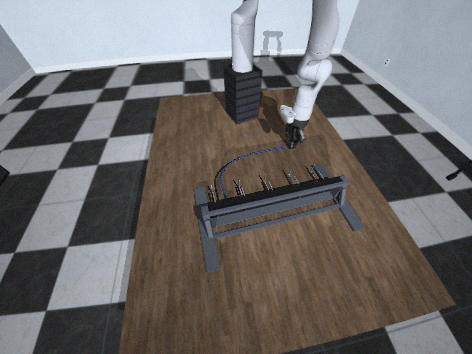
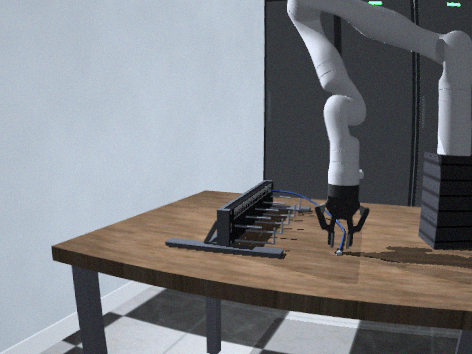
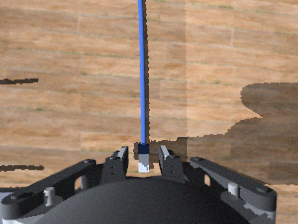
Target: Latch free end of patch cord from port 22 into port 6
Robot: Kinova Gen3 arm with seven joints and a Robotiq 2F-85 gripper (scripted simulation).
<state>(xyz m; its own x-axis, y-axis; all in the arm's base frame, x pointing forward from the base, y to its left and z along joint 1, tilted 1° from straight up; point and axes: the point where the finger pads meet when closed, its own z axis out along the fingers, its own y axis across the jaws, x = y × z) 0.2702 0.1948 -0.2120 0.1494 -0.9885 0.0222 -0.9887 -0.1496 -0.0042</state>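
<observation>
Now: the plug 1 cm to the left of my hand and 3 cm below it.
</observation>
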